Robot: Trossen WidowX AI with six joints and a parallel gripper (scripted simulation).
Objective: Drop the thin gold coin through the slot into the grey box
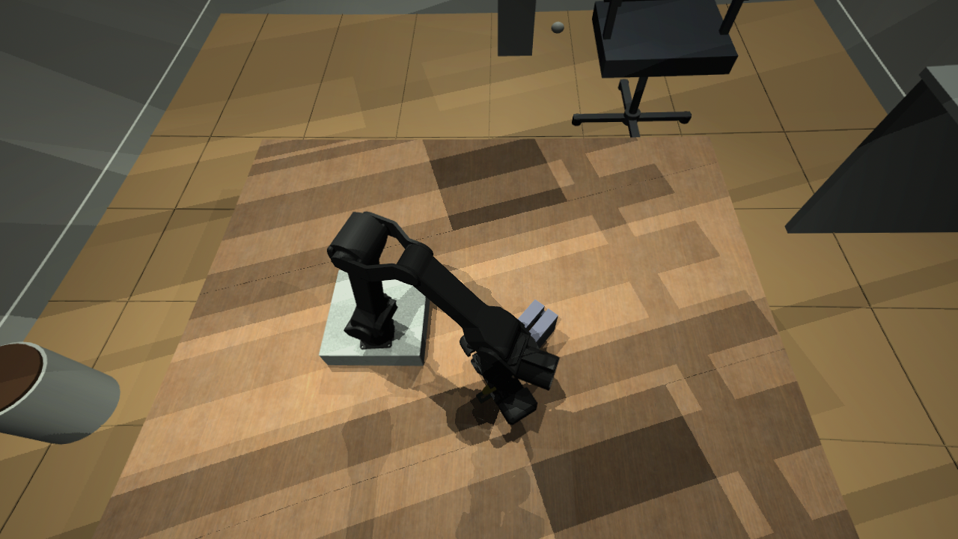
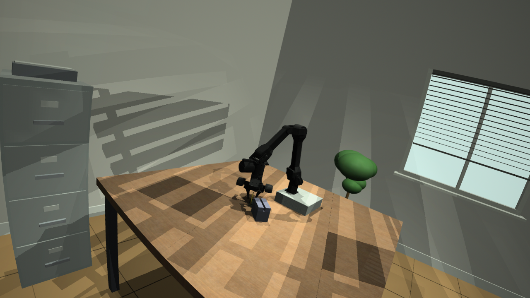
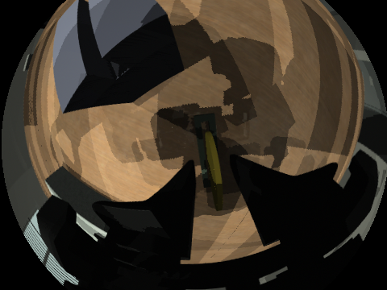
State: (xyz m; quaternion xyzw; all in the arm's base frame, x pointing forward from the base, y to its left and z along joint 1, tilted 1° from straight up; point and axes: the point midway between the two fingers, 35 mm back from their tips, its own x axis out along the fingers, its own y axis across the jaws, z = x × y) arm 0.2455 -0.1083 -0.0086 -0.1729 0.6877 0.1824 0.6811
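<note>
Now: the gold coin 1 cm above my gripper tip.
</note>
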